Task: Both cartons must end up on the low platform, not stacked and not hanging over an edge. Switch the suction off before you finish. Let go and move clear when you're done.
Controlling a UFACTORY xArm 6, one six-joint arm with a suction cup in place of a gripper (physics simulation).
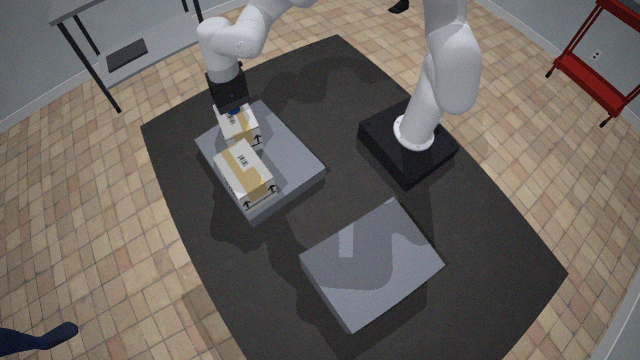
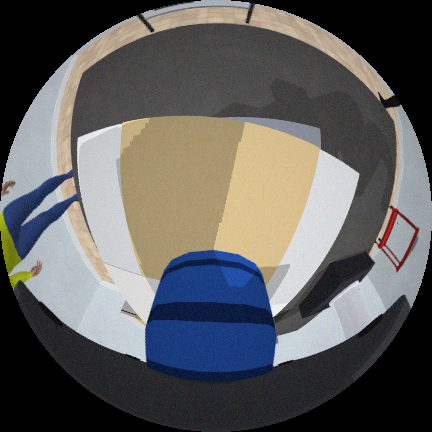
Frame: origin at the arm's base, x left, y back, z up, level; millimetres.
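Seen in the pictures: hand, its tool point: (image 1: 234, 113) (image 2: 212, 261); arm's base, origin of its link: (image 1: 413, 132) (image 2: 343, 292).
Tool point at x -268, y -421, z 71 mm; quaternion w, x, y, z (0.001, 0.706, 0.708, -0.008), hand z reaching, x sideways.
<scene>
Pixels of each thing's top centre, then the offset from my tool point to it.
- rear carton, centre of its top: (image 2: 199, 304) (image 1: 234, 114) dx +17, dy -5, dz +13 mm
- front carton, centre of its top: (image 1: 241, 166) dx +169, dy -51, dz +5 mm
- second grey platform, centre of its top: (image 1: 375, 262) dx +512, dy +88, dz -12 mm
The rear carton (image 1: 239, 129) (image 2: 185, 190), white with tan tape, is upright at the back of a grey platform (image 1: 295, 160) (image 2: 295, 129). My suction cup (image 1: 234, 111) (image 2: 211, 315) is pressed against it and holds it. I cannot tell whether its underside touches the platform or is just above it, or whether it overhangs the back edge. The front carton (image 1: 245, 170) stands upright on the same platform, near its left edge, not stacked. It hides part of the rear carton's lower side, so any gap between them is unclear. Which platform is lower is hard to tell.
A second grey platform (image 1: 410, 270) with no carton on it lies at the front right. The black robot base (image 1: 382, 145) (image 2: 335, 282) stands right of the cartons' platform. A table frame is at the back left, a red cart (image 1: 582, 80) at the right. A person is at the left (image 2: 12, 235).
</scene>
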